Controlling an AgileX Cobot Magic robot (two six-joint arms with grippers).
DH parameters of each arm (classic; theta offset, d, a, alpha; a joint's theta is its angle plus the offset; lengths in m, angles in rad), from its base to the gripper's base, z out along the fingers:
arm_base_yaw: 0 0.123 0 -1.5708
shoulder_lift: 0.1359 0 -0.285 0
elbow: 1.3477 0 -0.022 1.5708
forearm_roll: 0 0.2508 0 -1.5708
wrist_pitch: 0 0 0.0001 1.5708
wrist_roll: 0 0.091 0 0
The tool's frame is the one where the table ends.
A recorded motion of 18 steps. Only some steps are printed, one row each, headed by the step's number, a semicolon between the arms.
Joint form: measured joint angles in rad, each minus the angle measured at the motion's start. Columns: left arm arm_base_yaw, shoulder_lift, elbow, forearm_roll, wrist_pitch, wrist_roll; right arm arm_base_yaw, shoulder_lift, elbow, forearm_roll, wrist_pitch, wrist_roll.
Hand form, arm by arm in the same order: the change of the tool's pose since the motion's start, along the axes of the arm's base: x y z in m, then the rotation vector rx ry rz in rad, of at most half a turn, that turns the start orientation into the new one. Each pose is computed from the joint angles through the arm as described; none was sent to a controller.
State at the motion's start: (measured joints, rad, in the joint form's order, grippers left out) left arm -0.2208 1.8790 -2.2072 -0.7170 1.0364 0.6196; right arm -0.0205 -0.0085 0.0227 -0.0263 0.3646 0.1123
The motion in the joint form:
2: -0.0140 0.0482 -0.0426 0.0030 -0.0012 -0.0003; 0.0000 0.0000 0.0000 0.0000 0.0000 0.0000
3: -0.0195 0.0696 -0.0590 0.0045 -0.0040 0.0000; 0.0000 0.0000 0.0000 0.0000 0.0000 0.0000
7: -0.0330 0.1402 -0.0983 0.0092 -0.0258 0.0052; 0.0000 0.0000 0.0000 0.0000 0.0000 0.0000
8: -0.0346 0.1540 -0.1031 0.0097 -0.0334 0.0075; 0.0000 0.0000 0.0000 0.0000 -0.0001 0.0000
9: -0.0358 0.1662 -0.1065 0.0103 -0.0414 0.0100; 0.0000 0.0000 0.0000 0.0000 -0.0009 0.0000
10: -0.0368 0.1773 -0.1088 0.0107 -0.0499 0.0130; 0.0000 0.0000 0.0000 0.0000 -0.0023 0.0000
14: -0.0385 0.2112 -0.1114 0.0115 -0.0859 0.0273; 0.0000 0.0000 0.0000 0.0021 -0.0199 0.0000
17: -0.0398 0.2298 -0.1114 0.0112 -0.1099 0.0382; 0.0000 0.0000 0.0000 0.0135 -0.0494 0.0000
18: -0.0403 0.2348 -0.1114 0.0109 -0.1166 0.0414; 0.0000 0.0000 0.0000 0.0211 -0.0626 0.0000
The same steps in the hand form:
2: 0.0106 -0.0082 -0.0079 0.0033 0.0042 -0.0120; 0.0000 0.0000 0.0000 0.0000 0.0000 0.0000
3: 0.0156 -0.0116 -0.0121 0.0047 0.0067 -0.0153; 0.0000 0.0000 0.0000 0.0000 0.0000 0.0000
7: 0.0340 -0.0214 -0.0306 0.0102 0.0176 -0.0160; 0.0000 0.0000 0.0000 0.0000 0.0000 0.0000
8: 0.0381 -0.0229 -0.0349 0.0110 0.0194 -0.0137; 0.0000 0.0000 0.0000 0.0000 -0.0001 0.0000
9: 0.0418 -0.0242 -0.0390 0.0119 0.0206 -0.0108; 0.0000 0.0000 0.0001 0.0000 -0.0009 0.0000
10: 0.0453 -0.0253 -0.0429 0.0127 0.0211 -0.0078; 0.0001 0.0000 0.0002 -0.0001 -0.0023 0.0001
14: 0.0569 -0.0279 -0.0558 0.0152 0.0166 0.0071; 0.0005 0.0001 0.0017 0.0016 -0.0199 0.0007
17: 0.0633 -0.0294 -0.0632 0.0168 0.0107 0.0162; 0.0012 0.0005 0.0043 0.0124 -0.0497 0.0019
18: 0.0650 -0.0298 -0.0652 0.0171 0.0088 0.0185; 0.0015 0.0007 0.0055 0.0197 -0.0630 0.0025

